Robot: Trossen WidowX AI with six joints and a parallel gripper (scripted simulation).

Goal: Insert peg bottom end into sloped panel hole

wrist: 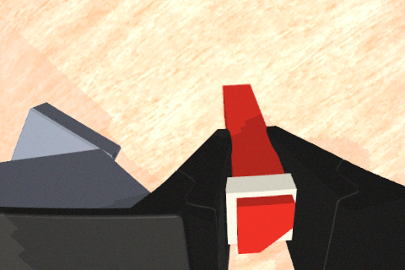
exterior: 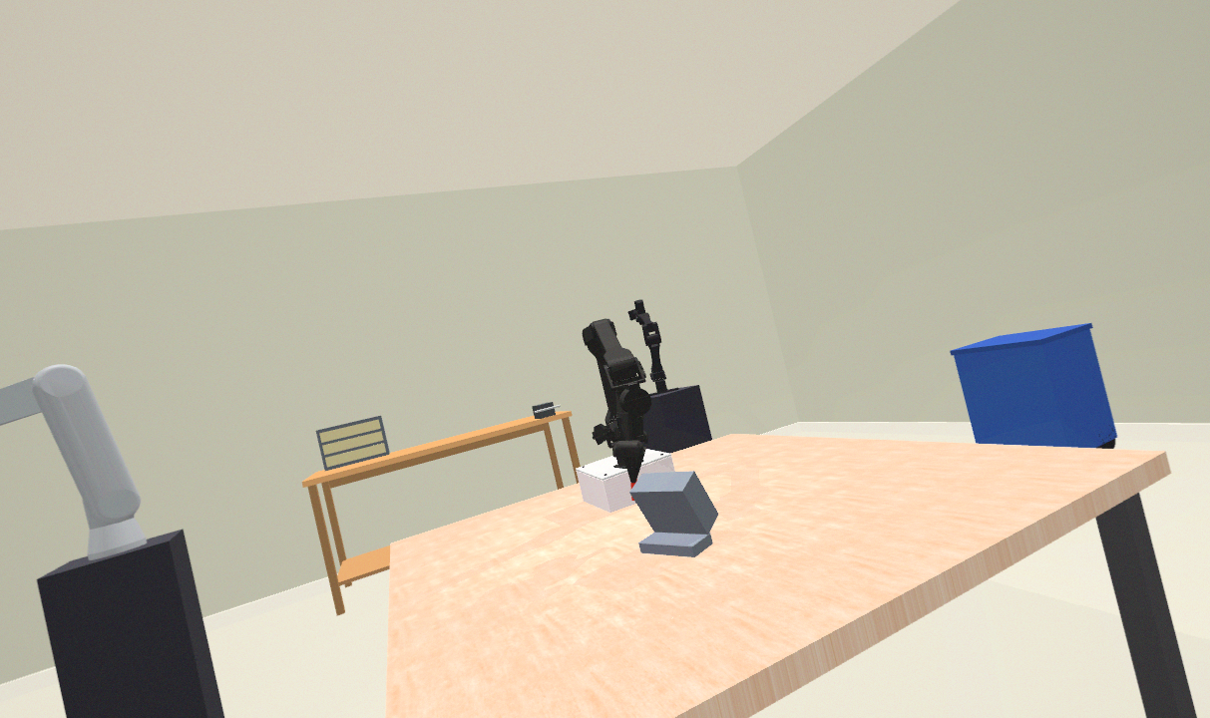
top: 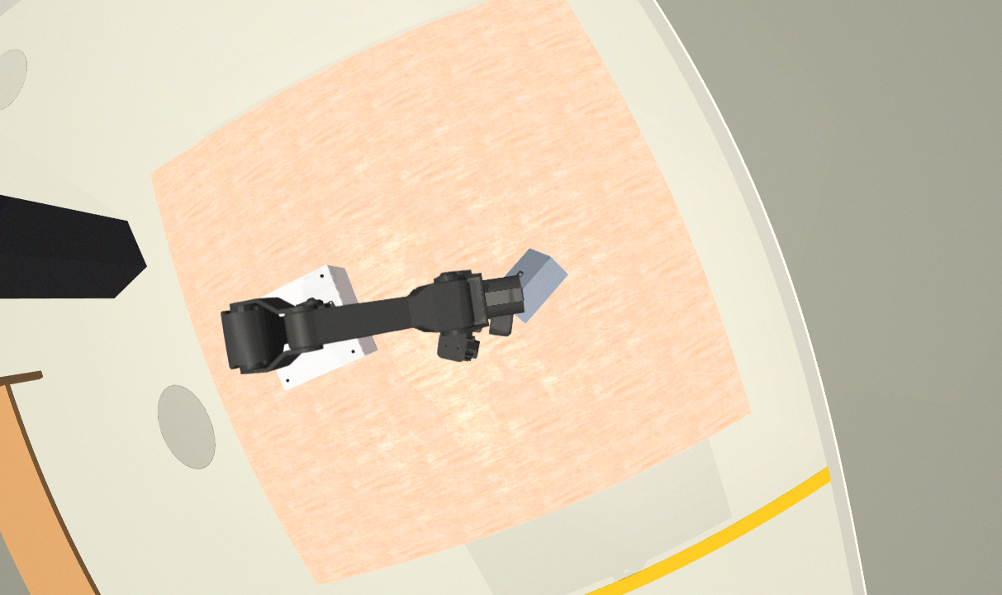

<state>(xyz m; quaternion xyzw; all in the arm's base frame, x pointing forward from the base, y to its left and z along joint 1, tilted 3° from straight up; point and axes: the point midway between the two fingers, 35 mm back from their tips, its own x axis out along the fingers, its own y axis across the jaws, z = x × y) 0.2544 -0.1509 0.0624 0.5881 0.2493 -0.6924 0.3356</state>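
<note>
Right now the grey sloped panel is 150 mm ahead of my gripper tip, 10 mm to the right of it and 30 mm below it. From my gripper tip the other things lie so: red peg (20 mm above).
</note>
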